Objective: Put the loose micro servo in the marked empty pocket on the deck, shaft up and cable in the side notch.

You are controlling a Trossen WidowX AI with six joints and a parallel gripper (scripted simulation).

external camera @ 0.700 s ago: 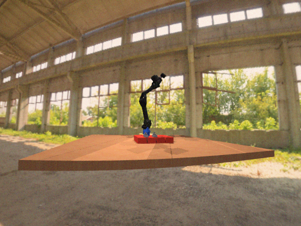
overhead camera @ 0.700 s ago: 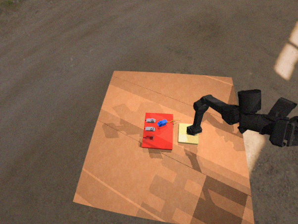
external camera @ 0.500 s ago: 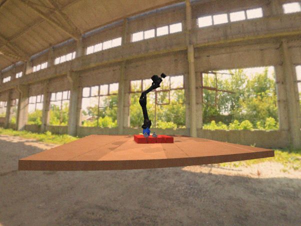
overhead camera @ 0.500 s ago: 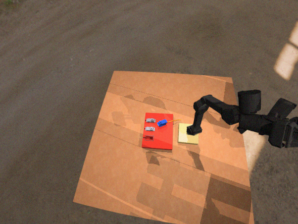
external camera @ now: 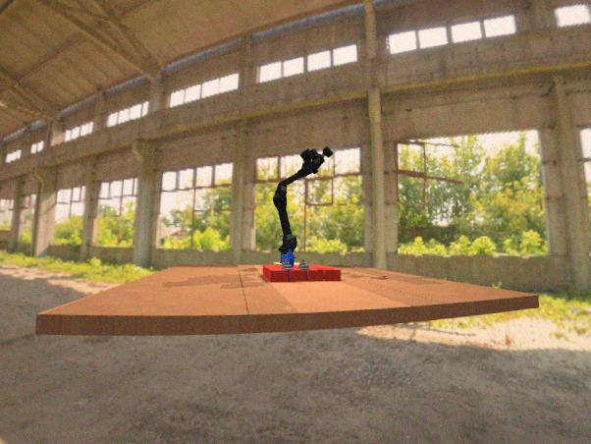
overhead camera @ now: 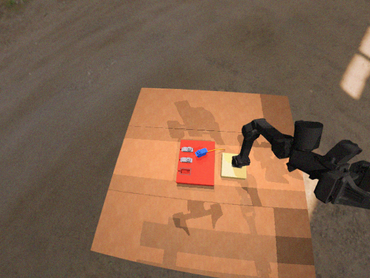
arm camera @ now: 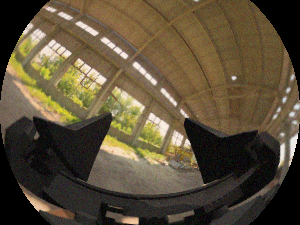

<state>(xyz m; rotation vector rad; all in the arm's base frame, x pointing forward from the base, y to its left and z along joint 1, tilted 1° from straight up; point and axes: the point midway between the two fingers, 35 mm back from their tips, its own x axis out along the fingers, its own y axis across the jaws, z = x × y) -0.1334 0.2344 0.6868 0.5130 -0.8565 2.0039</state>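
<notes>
The red deck is 38 cm ahead of my gripper tip, 24 cm to the right of it and 73 cm below it.
</notes>
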